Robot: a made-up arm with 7 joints. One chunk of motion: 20 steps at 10 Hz.
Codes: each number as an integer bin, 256 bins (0 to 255) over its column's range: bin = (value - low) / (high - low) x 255, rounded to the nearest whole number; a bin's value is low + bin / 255 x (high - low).
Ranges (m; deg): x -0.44..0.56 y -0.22..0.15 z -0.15..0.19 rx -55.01..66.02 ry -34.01..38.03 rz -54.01..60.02
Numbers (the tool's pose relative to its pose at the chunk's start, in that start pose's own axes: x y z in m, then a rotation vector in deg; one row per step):
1: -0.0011 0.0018 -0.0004 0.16 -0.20 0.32
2: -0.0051 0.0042 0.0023 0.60 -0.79 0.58
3: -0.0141 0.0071 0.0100 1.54 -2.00 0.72
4: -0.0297 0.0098 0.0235 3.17 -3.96 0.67
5: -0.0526 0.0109 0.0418 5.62 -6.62 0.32
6: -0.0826 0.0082 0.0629 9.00 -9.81 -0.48
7: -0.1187 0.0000 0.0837 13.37 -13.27 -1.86
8: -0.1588 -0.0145 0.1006 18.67 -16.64 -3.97
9: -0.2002 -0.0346 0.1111 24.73 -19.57 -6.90
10: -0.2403 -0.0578 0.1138 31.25 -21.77 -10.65
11: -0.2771 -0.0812 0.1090 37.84 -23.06 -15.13
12: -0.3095 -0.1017 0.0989 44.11 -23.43 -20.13
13: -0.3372 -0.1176 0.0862 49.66 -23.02 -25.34
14: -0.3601 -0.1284 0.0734 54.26 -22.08 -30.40
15: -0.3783 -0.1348 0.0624 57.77 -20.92 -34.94
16: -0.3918 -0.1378 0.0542 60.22 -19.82 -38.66
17: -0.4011 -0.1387 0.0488 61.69 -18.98 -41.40
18: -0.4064 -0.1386 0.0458 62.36 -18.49 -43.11
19: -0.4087 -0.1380 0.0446 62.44 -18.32 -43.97
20: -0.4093 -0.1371 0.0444 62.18 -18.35 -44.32
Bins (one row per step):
1: 112 153 112 116 120 121
2: 111 155 114 117 118 122
3: 109 157 120 119 113 122
4: 105 158 130 123 106 122
5: 99 159 144 128 97 121
6: 91 157 160 135 86 120
7: 82 152 175 144 73 117
8: 72 142 188 155 61 112
9: 61 128 196 168 51 105
10: 51 112 198 182 43 97
11: 42 96 194 196 39 87
12: 33 82 187 209 37 76
13: 26 71 177 221 39 64
14: 20 63 168 230 42 53
15: 16 59 159 238 46 43
16: 12 57 153 243 50 34
17: 10 56 149 246 53 28
18: 9 56 147 247 55 24
19: 8 57 146 247 56 22
20: 8 57 146 247 55 22

